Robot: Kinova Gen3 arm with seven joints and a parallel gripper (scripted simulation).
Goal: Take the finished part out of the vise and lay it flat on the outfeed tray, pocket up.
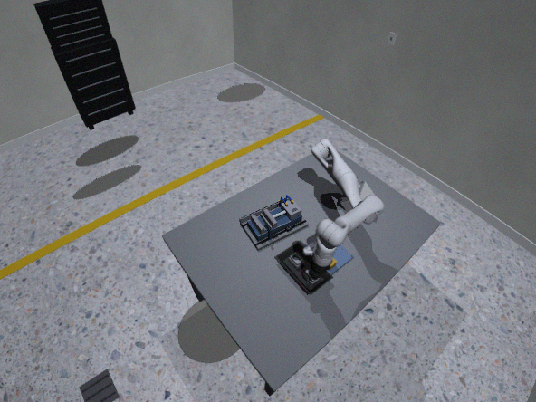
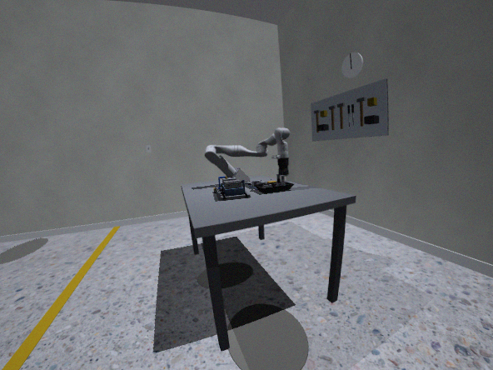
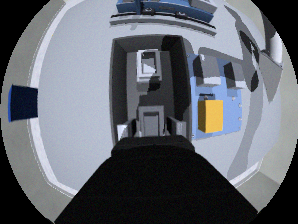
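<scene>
My hand is 120 mm past the yellow block and 30 mm above it. From my hand the other things lie so: vise 340 mm to the right, 70 mm behind, 20 mm below.
</scene>
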